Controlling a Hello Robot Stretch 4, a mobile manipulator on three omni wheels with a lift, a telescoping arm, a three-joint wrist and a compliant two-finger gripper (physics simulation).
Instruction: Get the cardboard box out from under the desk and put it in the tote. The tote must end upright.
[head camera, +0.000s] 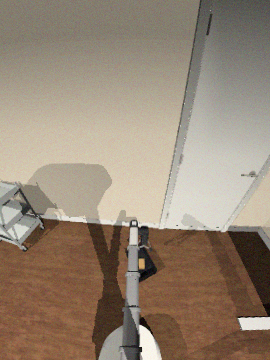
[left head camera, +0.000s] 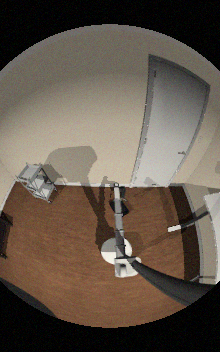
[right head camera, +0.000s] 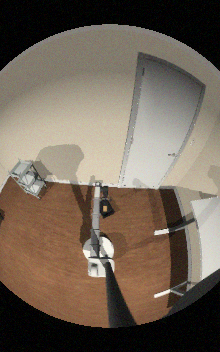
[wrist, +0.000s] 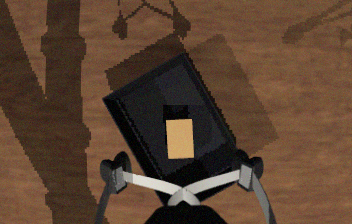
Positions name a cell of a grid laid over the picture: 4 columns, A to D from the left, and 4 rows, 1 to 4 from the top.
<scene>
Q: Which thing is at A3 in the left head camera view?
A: A grey wheeled shelf cart.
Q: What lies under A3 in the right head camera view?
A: A grey wheeled shelf cart.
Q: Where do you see a tan cardboard box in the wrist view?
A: C3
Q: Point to a white door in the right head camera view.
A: D2
</scene>
